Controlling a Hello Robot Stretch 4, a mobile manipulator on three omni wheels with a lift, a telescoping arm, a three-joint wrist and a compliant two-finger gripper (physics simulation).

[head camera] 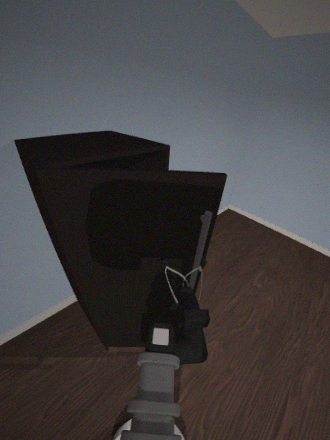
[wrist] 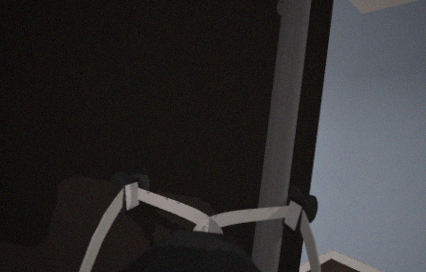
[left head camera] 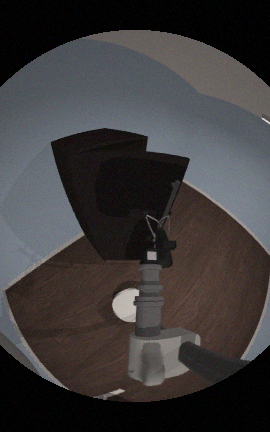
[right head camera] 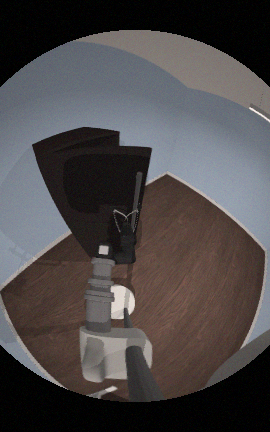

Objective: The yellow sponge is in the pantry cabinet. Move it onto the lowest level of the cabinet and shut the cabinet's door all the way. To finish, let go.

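Observation:
The dark pantry cabinet stands against the blue wall. Its door is ajar, its right edge standing out from the body. A long grey upright handle runs near that edge. My gripper is open, in front of the door's outer face at the handle's lower part. In the wrist view the handle passes between the spread fingertips, nearer the right one. The yellow sponge does not show; the inside is hidden.
A round white object is on the wooden floor below my arm. Blue walls with pale skirting meet in a corner right of the cabinet. The door and floor are dim and shadowed.

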